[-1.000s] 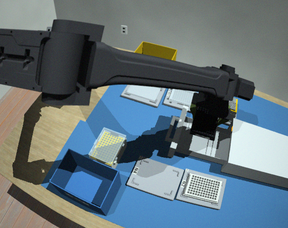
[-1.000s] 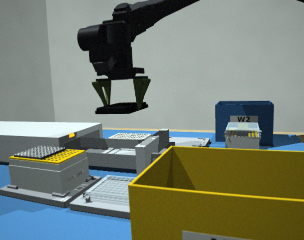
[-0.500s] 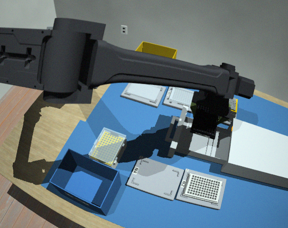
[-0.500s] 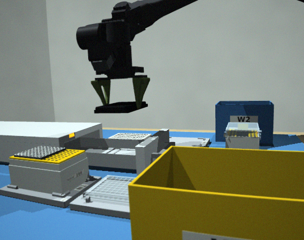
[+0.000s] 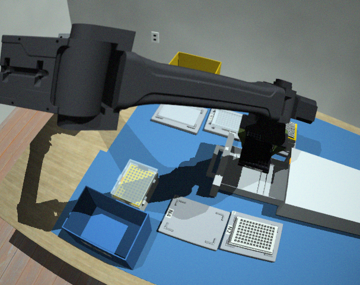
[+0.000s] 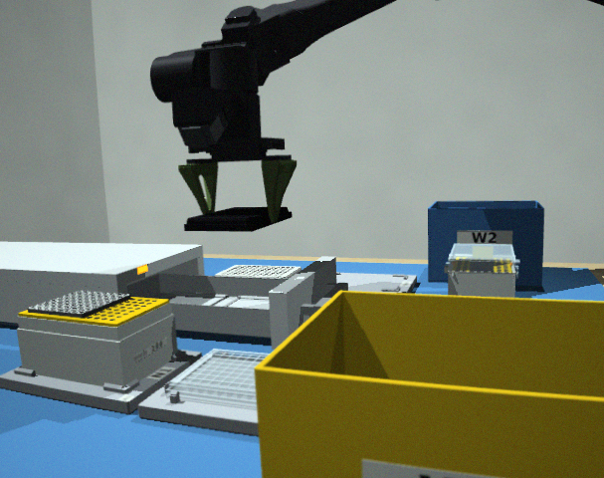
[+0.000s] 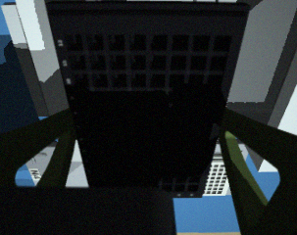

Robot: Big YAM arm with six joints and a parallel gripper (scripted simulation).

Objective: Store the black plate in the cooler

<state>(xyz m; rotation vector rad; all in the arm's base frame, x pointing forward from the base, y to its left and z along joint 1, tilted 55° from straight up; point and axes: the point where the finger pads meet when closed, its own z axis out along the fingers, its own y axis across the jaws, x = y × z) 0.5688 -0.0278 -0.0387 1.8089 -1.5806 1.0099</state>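
My gripper is now 40 mm short of the cooler drawer, 10 mm to the left of it and 110 mm above it. From my hand the other things lie so: yellow-topped block: 60 mm ahead, 180 mm to the left, 80 mm below; cooler CD: 180 mm ahead, 110 mm below; black plate: right at my hand.
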